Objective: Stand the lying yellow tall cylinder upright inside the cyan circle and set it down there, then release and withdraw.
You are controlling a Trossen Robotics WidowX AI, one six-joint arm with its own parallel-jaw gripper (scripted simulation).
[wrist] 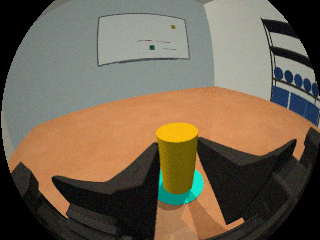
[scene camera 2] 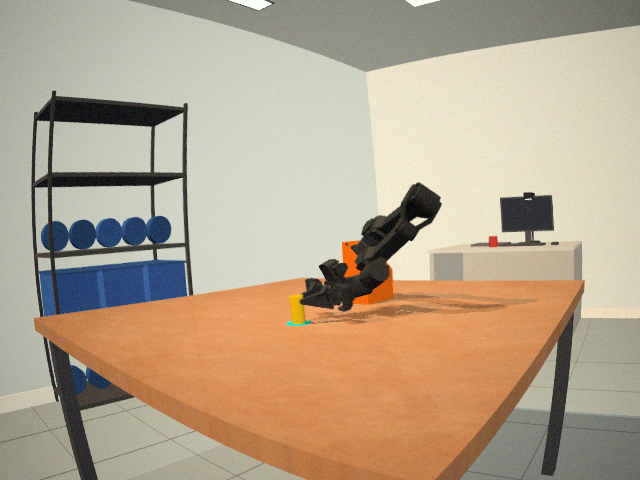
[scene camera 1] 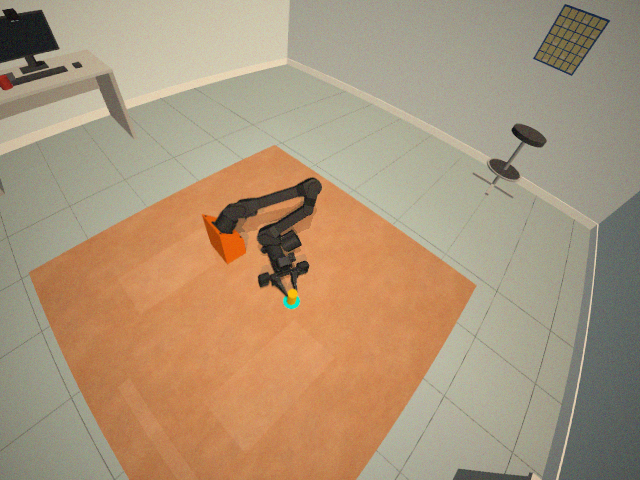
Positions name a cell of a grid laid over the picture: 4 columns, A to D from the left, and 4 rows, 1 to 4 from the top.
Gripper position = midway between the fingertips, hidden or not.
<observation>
My gripper (scene camera 2: B3) holds a yellow cylinder (wrist: C3). I also see a cyan circle (wrist: C4).
My gripper also shows in the wrist view (wrist: C3) and in scene camera 1 (scene camera 1: B3).
</observation>
